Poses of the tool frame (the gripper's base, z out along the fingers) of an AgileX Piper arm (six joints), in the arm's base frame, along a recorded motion.
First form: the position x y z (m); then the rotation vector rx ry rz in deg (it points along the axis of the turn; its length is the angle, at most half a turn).
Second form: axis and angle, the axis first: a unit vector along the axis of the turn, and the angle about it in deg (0 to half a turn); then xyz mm. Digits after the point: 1 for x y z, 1 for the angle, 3 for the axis.
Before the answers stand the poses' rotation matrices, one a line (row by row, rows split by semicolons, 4 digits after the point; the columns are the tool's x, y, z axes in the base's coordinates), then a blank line. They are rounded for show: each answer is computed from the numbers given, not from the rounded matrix.
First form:
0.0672 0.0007 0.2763 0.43 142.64 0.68
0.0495 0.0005 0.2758 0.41 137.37 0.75
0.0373 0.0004 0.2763 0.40 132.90 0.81
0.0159 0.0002 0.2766 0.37 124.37 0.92
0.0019 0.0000 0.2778 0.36 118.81 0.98
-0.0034 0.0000 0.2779 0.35 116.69 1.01
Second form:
-0.7948 0.0025 0.6068; 0.0083 0.9999 0.0067; -0.6068 0.0104 -0.7948
-0.7358 0.0015 0.6772; 0.0089 0.9999 0.0075; -0.6772 0.0115 -0.7357
-0.6807 0.0006 0.7325; 0.0095 0.9999 0.0080; -0.7325 0.0124 -0.6807
-0.5646 -0.0015 0.8254; 0.0108 0.9999 0.0091; -0.8253 0.0140 -0.5645
-0.4820 -0.0027 0.8762; 0.0117 0.9999 0.0096; -0.8761 0.0149 -0.4819
-0.4492 -0.0034 0.8934; 0.0121 0.9999 0.0099; -0.8933 0.0152 -0.4491

0.003 1.000 0.005 142.6 67.2 0.7 276.3
0.003 1.000 0.005 137.4 49.5 0.5 275.8
0.003 1.000 0.006 132.9 37.3 0.4 276.3
0.003 1.000 0.007 124.4 15.9 0.2 276.6
0.003 1.000 0.008 118.8 1.9 0.0 277.8
0.003 1.000 0.009 116.7 -3.4 0.0 277.9

